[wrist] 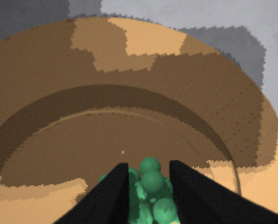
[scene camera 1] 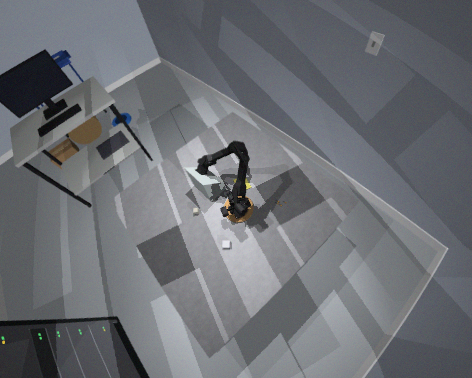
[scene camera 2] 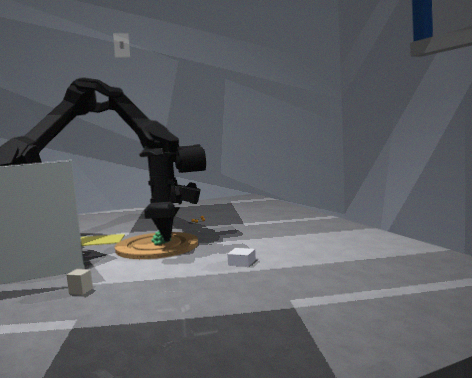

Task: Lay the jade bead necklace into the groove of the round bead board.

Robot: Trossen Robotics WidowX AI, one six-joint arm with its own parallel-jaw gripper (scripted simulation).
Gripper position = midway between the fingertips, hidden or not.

In view: my gripper [scene camera 2: 168, 240].
My gripper is seen too in the wrist view [wrist: 148, 170].
